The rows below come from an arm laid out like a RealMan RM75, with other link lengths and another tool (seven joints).
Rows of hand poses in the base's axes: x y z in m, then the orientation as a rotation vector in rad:
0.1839 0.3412 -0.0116 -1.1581 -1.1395 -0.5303
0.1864 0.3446 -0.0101 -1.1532 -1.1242 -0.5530
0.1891 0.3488 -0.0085 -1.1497 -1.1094 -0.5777
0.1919 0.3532 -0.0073 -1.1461 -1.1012 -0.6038
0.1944 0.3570 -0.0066 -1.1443 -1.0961 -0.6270
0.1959 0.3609 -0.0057 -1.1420 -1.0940 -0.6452
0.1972 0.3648 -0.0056 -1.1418 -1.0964 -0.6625
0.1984 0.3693 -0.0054 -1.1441 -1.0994 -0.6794
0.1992 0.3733 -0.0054 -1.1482 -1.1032 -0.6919
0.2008 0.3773 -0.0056 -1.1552 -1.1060 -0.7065
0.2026 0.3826 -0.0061 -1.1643 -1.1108 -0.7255
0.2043 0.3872 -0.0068 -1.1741 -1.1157 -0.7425
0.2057 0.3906 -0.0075 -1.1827 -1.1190 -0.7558
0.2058 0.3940 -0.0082 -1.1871 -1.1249 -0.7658
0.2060 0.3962 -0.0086 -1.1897 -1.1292 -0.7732
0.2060 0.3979 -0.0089 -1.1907 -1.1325 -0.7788
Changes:
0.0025 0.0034 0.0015 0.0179 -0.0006 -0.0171
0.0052 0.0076 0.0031 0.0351 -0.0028 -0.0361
0.0080 0.0120 0.0043 0.0501 -0.0110 -0.0535
0.0105 0.0158 0.0050 0.0614 -0.0200 -0.0689
0.0120 0.0197 0.0059 0.0701 -0.0285 -0.0799
0.0133 0.0236 0.0060 0.0750 -0.0400 -0.0897
0.0145 0.0281 0.0062 0.0776 -0.0516 -0.1003
0.0153 0.0321 0.0062 0.0769 -0.0614 -0.1089
0.0169 0.0361 0.0060 0.0751 -0.0715 -0.1205
0.0187 0.0414 0.0055 0.0721 -0.0856 -0.1353
0.0204 0.0460 0.0048 0.0679 -0.0986 -0.1491
0.0218 0.0494 0.0041 0.0641 -0.1084 -0.1606
0.0219 0.0528 0.0034 0.0614 -0.1183 -0.1668
0.0221 0.0550 0.0030 0.0599 -0.1256 -0.1711
0.0221 0.0567 0.0027 0.0596 -0.1312 -0.1739

